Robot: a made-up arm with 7 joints.
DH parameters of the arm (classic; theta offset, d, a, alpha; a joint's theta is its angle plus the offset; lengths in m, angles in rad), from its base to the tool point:
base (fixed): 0.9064 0 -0.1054 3.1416
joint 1: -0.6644 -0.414 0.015 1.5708
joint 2: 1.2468 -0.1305 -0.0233 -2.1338
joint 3: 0 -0.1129 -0.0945 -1.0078
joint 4: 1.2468 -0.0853 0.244 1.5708
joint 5: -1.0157 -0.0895 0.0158 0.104
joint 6: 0 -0.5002 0.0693 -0.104
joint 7: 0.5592 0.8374 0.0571 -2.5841
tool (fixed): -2.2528 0.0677 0 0
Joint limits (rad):
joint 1: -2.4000..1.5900
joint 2: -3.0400..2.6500
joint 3: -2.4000..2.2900
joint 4: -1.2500..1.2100
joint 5: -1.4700..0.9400
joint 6: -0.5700..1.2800
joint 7: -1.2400..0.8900
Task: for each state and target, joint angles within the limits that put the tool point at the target. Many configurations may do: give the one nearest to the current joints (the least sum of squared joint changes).
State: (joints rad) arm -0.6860 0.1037 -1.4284 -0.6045 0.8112 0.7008 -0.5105
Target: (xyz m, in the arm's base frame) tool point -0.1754 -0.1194 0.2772
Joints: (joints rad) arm -0.6427 0.0986 -1.1687 -0.5275 0.8627 0.7414 -0.4840
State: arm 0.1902 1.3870 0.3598 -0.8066 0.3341 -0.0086 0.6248
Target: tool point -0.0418 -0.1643 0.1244
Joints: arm 0.2036 0.9720 -0.0423 -0.7115 0.3599 0.0985 0.7969
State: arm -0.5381 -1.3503 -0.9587 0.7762 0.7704 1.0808 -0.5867
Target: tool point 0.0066 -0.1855 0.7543
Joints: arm -0.2413 -2.0244 -1.0009 0.7124 0.8242 1.1640 -0.5928
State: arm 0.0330 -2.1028 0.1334 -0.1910 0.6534 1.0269 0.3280
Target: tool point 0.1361 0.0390 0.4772
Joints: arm 0.2387 -1.6070 0.2859 -0.9608 0.6266 0.9632 0.2366
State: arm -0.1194 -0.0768 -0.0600 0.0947 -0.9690 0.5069 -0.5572
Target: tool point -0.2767 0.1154 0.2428
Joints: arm -0.1359 0.1423 -0.1046 -0.3871 -1.1413 0.3749 -0.6394
